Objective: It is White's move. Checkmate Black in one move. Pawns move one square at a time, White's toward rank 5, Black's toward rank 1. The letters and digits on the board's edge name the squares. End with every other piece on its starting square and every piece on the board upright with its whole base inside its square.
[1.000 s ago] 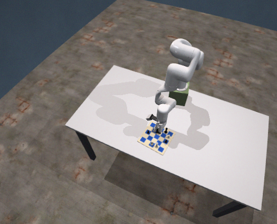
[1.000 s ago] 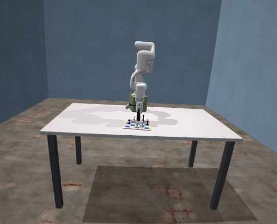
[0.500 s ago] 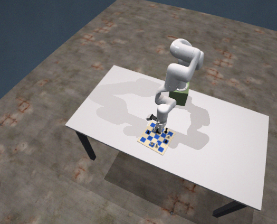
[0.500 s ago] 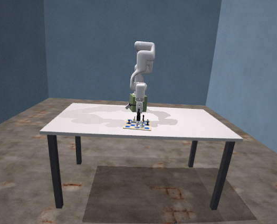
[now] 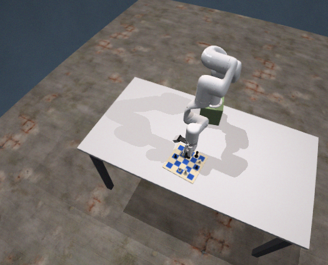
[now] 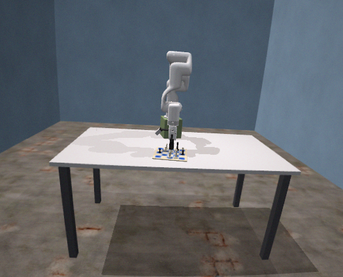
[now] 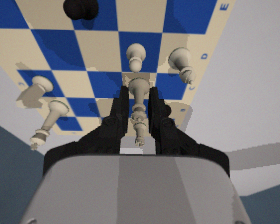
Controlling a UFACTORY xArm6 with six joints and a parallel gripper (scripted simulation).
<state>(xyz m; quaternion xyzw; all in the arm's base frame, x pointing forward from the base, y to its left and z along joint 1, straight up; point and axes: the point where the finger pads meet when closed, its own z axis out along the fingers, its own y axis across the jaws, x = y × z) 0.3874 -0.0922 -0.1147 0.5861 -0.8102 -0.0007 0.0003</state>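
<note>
My hand is 2 cm past the tall black piece, 5 cm to the right of it and 1 cm above it. From my hand the other things lie so: cream chessboard (4 cm ahead, 1 cm to the right, 4 cm below).
</note>
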